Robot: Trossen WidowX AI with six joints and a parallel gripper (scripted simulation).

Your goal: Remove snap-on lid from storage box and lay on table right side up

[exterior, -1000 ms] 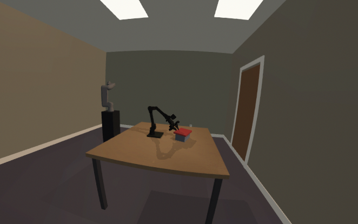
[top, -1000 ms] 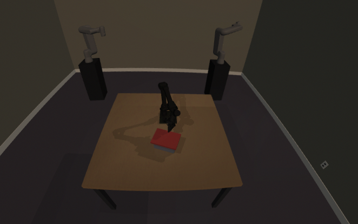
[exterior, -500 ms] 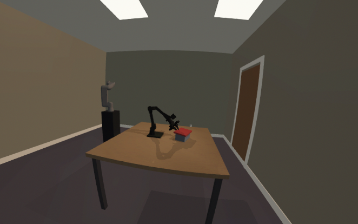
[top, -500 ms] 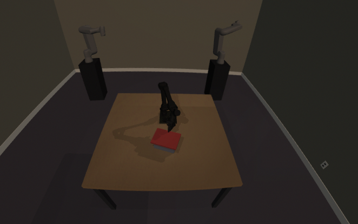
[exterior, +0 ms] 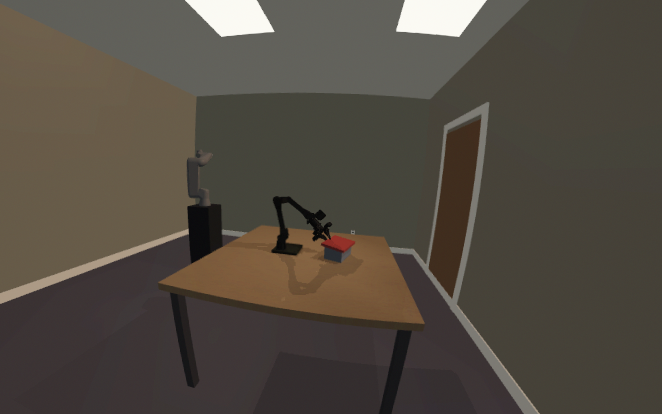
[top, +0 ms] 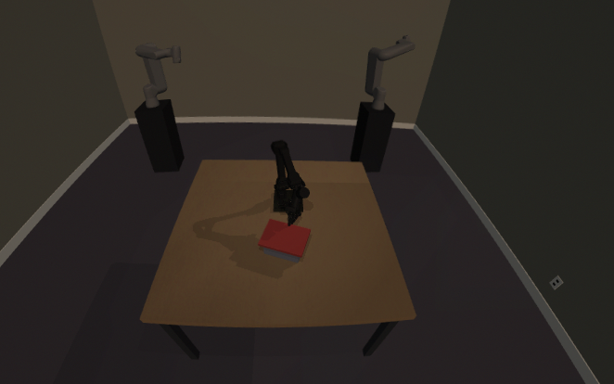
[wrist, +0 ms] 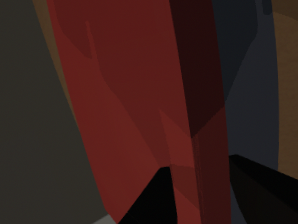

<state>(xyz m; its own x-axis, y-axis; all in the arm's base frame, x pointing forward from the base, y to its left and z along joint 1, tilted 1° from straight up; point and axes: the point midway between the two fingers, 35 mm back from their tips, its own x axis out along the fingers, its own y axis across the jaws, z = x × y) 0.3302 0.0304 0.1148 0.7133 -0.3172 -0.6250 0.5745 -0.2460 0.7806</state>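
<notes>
My gripper tip is now 70 mm short of the snap-on lid and 30 mm to the left of it. From my gripper tip the other things lie so: grey storage box 70 mm ahead, 30 mm to the right, 60 mm below.
</notes>
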